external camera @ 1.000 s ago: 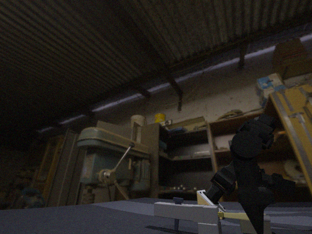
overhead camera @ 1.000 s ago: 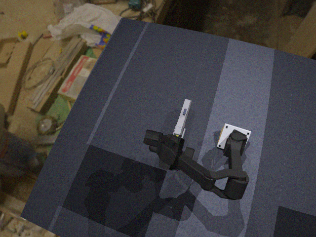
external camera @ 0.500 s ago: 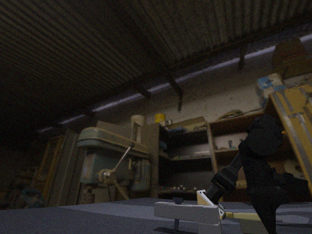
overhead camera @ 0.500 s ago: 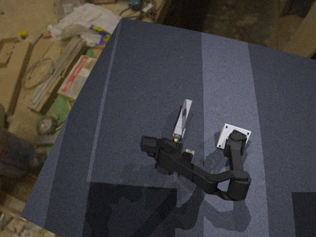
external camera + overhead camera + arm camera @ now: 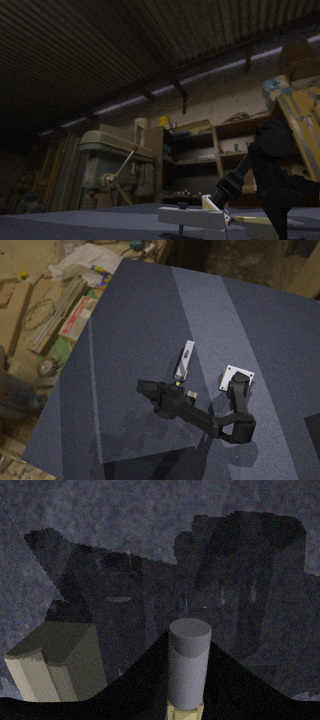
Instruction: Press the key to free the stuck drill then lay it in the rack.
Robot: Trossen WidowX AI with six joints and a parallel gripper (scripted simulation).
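My gripper tip is now 7 cm past the tan rack and 5 cm to the left of it. Also, from my gripper tip: grey block 20 cm to the right, 3 cm ahead, 2 cm above; then dark peg 23 cm to the right, 3 cm ahead, 3 cm above.
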